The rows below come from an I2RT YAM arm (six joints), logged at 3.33 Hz.
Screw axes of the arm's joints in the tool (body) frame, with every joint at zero. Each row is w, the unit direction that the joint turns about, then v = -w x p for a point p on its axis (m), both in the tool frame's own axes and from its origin. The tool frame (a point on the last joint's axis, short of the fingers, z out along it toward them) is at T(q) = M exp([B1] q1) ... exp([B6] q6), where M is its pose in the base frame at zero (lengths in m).
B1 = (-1, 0, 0, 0, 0.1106, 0)
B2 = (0, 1, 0, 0.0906, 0, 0.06)
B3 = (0, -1, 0, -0.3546, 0, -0.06)
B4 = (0, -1, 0, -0.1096, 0, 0)
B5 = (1, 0, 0, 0, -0.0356, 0)
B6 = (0, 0, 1, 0, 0, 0)
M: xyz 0.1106 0 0.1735 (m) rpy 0 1.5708 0 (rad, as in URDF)
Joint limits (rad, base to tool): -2.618..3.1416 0..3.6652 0..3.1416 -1.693..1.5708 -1.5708..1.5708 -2.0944..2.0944
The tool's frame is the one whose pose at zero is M.
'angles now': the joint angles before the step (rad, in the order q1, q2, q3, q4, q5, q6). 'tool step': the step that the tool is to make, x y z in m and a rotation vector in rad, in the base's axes. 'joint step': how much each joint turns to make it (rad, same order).
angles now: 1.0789 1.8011 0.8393 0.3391 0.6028 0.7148
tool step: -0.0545 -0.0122 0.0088 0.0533 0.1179 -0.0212
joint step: 0.1366 -0.1442 -0.0740 -0.2144 0.0384 0.2468
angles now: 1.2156 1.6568 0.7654 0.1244 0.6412 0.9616
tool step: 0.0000 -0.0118 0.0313 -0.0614 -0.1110 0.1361
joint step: -0.0167 -0.1292 -0.0262 0.0197 -0.0350 -0.2400
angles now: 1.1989 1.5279 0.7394 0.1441 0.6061 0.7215
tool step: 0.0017 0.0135 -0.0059 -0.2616 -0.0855 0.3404
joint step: -0.0062 0.0519 0.0366 0.0031 -0.1719 -0.4021
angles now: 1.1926 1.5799 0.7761 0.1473 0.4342 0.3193
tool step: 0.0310 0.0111 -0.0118 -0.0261 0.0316 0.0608
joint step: -0.0842 0.1087 0.0691 0.0319 -0.1258 -0.0800
